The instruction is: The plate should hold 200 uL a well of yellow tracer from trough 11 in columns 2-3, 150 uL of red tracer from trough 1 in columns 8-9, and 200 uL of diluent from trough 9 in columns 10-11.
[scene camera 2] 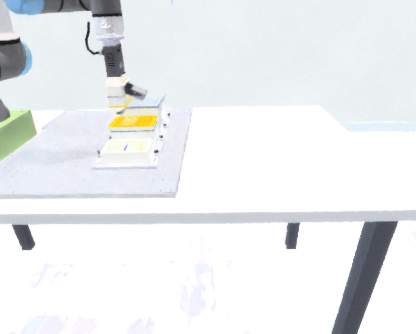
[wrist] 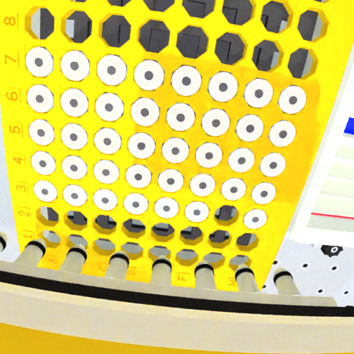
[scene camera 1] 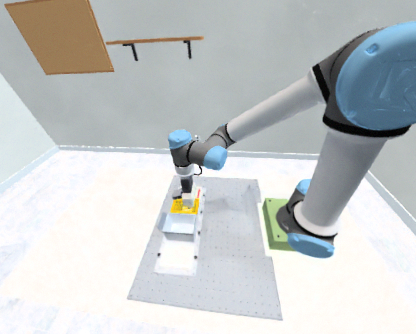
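Note:
My eight-channel head shows bare nozzles without tips; it has no fingers to judge. In the wrist view the nozzles are at the column 1 edge of the yellow tip rack. White tips fill columns 4-7; column 3 has tips except at G. Columns 1, 2 and 8 show empty holes. A white trough reservoir is beside the rack, with a red strip and a blue strip in the wrist view; its liquids at troughs 9 and 11 cannot be told apart. The plate cannot be made out.
A pale, blue-topped box stands on the rack's other side. The labware line stands on a grey perforated board. A green block is under the arm's base.

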